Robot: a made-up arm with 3 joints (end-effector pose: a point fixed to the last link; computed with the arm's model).
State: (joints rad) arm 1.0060 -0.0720 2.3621
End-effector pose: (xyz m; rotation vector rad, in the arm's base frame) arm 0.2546 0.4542 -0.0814 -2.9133 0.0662 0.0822
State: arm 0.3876 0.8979 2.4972
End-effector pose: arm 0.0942 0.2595 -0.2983 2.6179 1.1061 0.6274
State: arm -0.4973 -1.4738 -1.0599
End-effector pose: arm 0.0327 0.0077 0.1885 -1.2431 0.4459 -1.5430
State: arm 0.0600 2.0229 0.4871
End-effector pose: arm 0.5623 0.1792 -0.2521 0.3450 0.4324 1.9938
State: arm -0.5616 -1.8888 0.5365
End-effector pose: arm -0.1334 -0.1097 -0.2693 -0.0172 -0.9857 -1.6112
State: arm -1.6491 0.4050 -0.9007
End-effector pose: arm 0.3391 0.1139 0.2871 -2.5052 0.1966 0.5005
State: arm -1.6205 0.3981 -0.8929
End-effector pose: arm 0.3385 0.1059 0.2931 -2.4712 0.1865 0.4898
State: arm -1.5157 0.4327 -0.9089
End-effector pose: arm 0.3441 0.0838 0.2949 -2.3774 0.1667 0.5325
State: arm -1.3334 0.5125 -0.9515
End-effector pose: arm 0.3546 0.0511 0.2876 -2.2242 0.1216 0.6290
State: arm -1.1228 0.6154 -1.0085
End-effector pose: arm 0.3638 0.0218 0.2716 -2.0518 0.0426 0.7439
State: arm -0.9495 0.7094 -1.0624
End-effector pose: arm 0.3677 0.0056 0.2552 -1.9140 -0.0473 0.8379
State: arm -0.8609 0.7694 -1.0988
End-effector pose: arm 0.3678 0.0025 0.2451 -1.8483 -0.1069 0.8948
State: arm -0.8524 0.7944 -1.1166
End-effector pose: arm 0.3667 0.0074 0.2408 -1.8495 -0.1227 0.9233
